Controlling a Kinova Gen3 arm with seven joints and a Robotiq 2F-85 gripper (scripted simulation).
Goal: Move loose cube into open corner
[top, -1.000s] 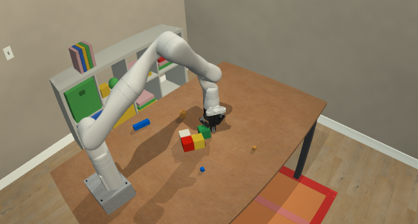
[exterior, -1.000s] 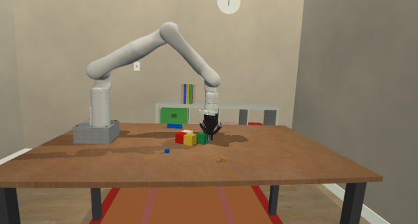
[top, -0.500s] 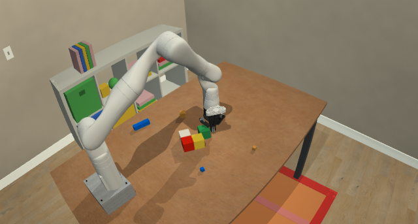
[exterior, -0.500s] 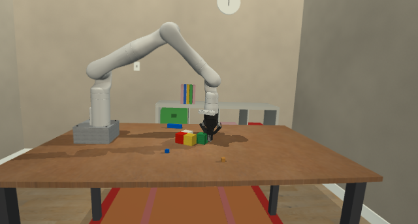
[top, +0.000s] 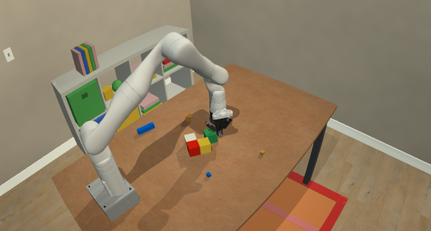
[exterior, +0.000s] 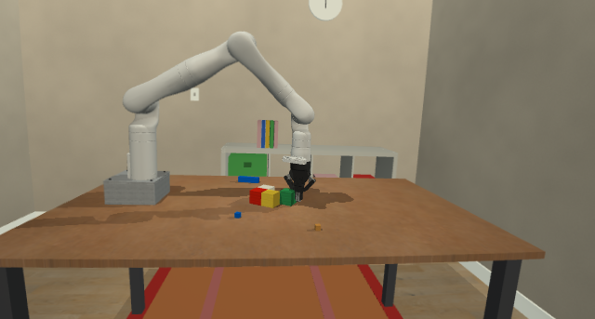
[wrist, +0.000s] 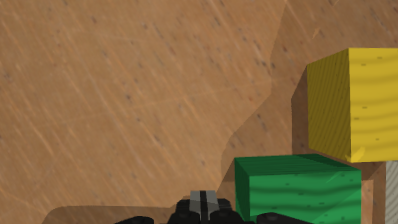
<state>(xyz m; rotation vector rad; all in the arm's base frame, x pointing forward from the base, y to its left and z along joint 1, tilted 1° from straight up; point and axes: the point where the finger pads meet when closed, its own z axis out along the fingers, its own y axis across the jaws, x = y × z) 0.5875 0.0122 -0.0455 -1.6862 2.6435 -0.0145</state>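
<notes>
The green cube is 40 mm behind my hand, 20 mm to the left of it and 10 mm below it. Round my hand: red cube: 150 mm behind, 10 mm to the left, 10 mm below; then white cube: 130 mm behind, 60 mm to the left, 10 mm below; then yellow cube: 110 mm behind, 10 mm to the right, 10 mm below.
</notes>
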